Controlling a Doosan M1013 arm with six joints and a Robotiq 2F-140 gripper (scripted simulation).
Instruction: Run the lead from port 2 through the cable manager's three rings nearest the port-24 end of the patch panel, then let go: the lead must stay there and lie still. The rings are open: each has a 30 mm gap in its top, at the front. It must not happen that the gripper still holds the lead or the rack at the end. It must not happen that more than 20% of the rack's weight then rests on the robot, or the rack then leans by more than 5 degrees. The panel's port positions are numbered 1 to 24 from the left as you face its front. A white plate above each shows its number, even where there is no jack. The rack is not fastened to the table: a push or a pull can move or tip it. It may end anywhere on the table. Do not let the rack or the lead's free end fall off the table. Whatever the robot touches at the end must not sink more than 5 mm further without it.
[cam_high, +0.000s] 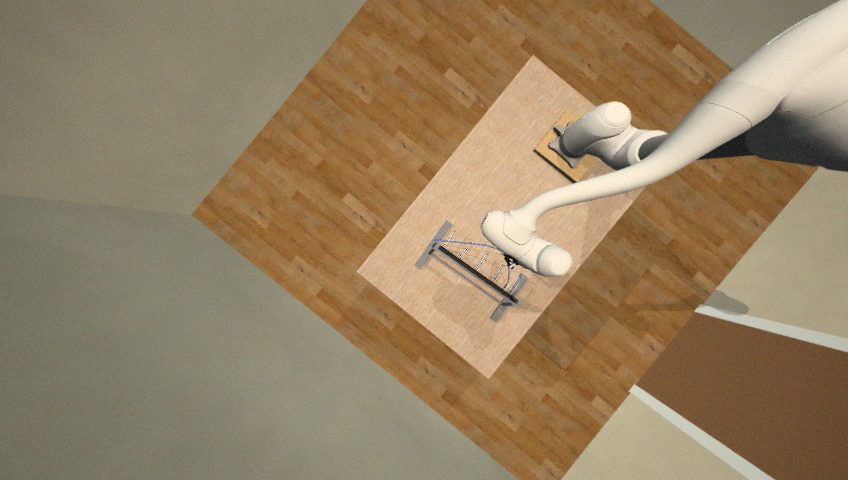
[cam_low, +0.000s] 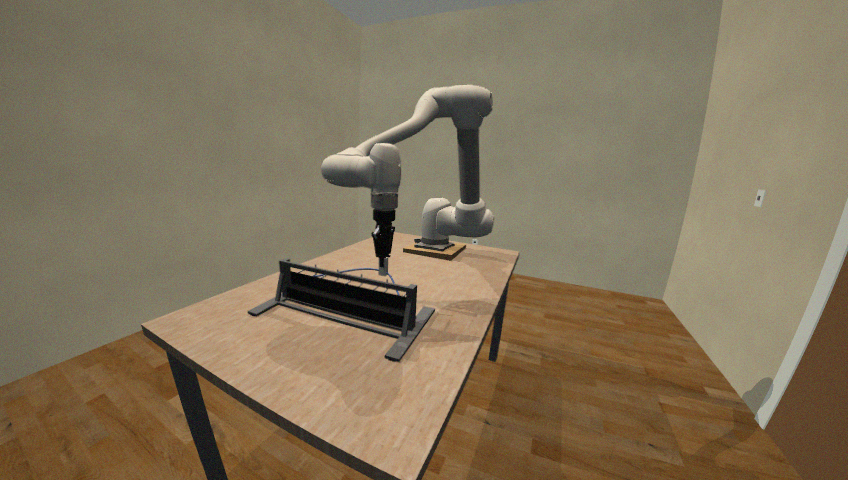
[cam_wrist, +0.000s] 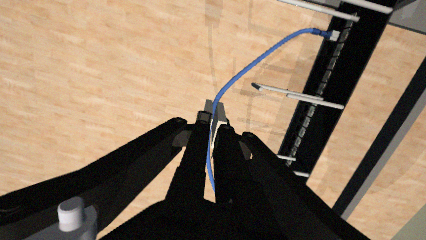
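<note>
My hand is 17 cm short of the rack, 4 cm to the left of it and 5 cm above it.
</note>
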